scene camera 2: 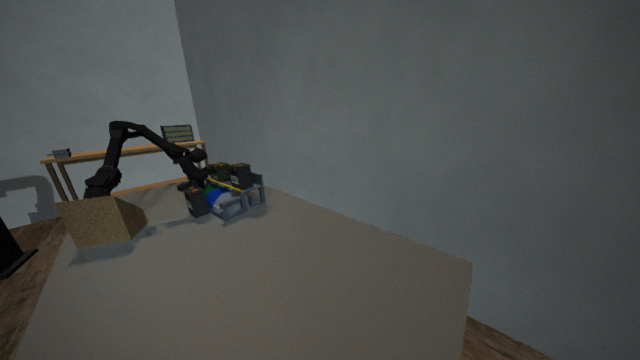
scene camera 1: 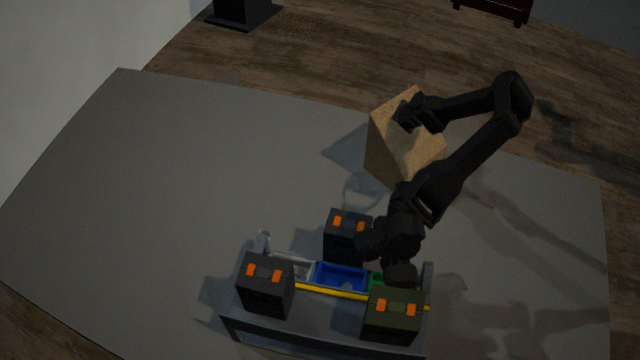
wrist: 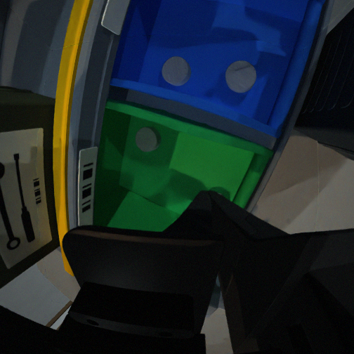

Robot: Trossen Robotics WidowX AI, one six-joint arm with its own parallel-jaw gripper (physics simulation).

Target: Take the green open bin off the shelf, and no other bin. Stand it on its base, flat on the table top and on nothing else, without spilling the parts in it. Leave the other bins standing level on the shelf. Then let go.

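Seen in the pictures: arm's base, link origin: (scene camera 2: 94, 204) (scene camera 1: 406, 116).
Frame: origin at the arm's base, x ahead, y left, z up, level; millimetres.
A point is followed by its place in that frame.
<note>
The green open bin (scene camera 1: 375, 281) {x 362, y 114, z -148 mm} (scene camera 2: 208, 189) {x 402, y 214, z -104 mm} (wrist: 215, 160) stands at one end of the shelf (scene camera 1: 320, 317) {x 530, y 72, z -54 mm} (scene camera 2: 258, 179) {x 633, y -46, z -25 mm}, beside the blue bin (scene camera 1: 340, 272) {x 385, y 37, z -139 mm} (scene camera 2: 216, 195) {x 430, y 106, z -114 mm} (wrist: 210, 35). A round grey part (wrist: 148, 139) lies in the green bin; another shows faintly by the fingertips. A grey bin (scene camera 1: 303, 270) {x 423, y -35, z -138 mm} stands at the blue bin's other side. My gripper (wrist: 206, 197) is shut and empty. In the wrist view its fingers cover the green bin's outer end. Whether they touch the bin cannot be told. In scene camera 1 the arm hides the fingertips.
A yellow bar (scene camera 1: 330, 291) {x 475, y 61, z -45 mm} (wrist: 62, 125) runs behind the bins. A dark toolbox (scene camera 1: 265, 287) {x 571, y -11, z 66 mm} (scene camera 2: 241, 176) {x 544, y -75, z 17 mm} and an olive toolbox (scene camera 1: 393, 317) {x 502, y 197, z 40 mm} (wrist: 22, 112) stand behind it. Another dark toolbox (scene camera 1: 342, 242) {x 364, y 24, z -49 mm} (scene camera 2: 196, 201) {x 334, y -26, z -75 mm} stands before the blue bin. A tan block (scene camera 1: 390, 142) {x 85, y -3, z -20 mm} (scene camera 2: 95, 222) {x -4, y -43, z -59 mm} is near the arm.
</note>
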